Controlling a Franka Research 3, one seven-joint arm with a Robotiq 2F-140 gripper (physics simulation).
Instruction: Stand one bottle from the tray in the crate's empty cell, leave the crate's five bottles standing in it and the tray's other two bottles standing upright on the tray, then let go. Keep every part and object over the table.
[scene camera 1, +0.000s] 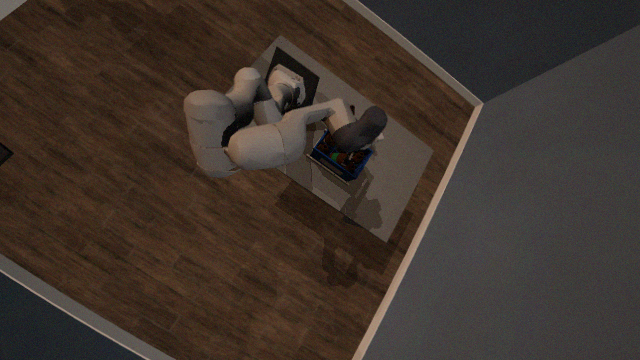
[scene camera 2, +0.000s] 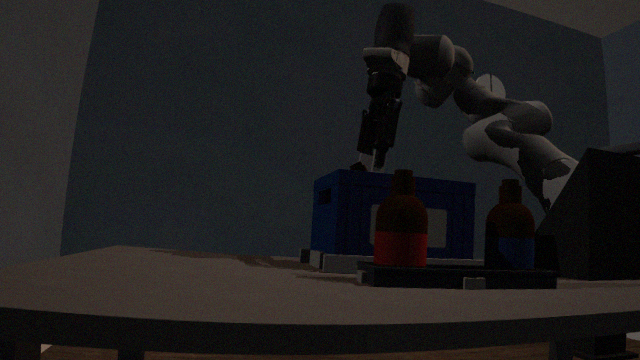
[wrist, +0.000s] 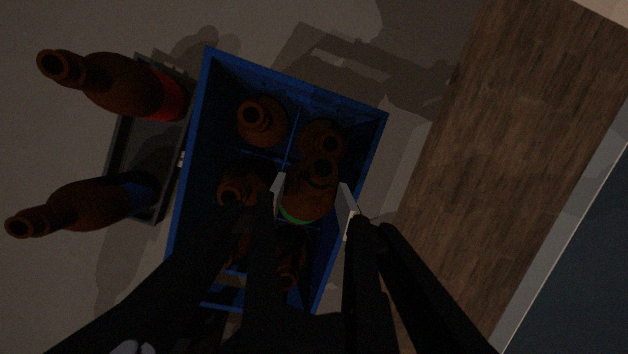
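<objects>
Red-labelled bottle: visible in scene camera 2 (401, 228), wrist view (119, 84).
</objects>
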